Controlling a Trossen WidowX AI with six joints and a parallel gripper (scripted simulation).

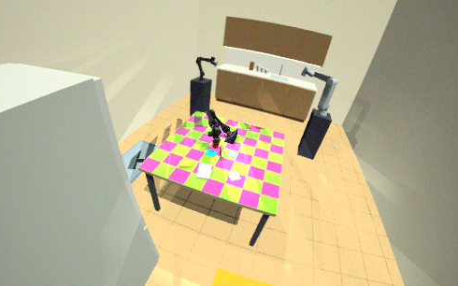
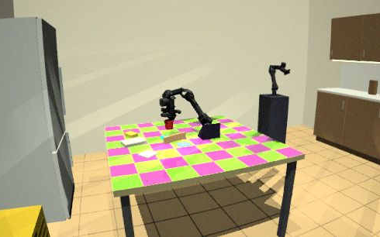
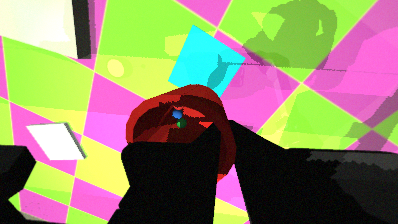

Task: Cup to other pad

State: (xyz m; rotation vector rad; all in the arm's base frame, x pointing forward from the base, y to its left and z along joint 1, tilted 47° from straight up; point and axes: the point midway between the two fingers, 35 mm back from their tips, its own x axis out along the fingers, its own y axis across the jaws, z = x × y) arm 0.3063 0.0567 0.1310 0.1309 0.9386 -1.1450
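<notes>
Now: gripper tip 4 cm short of the cyan pad, 2 cm to the left of it and 13 cm above it. Also, from my gripper tip: light blue pad (5 cm behind, 18 cm to the left, 13 cm below); wooden block (1 cm behind, 8 cm to the left, 11 cm below); red cup (3 cm ahead, 2 cm to the left).
</notes>
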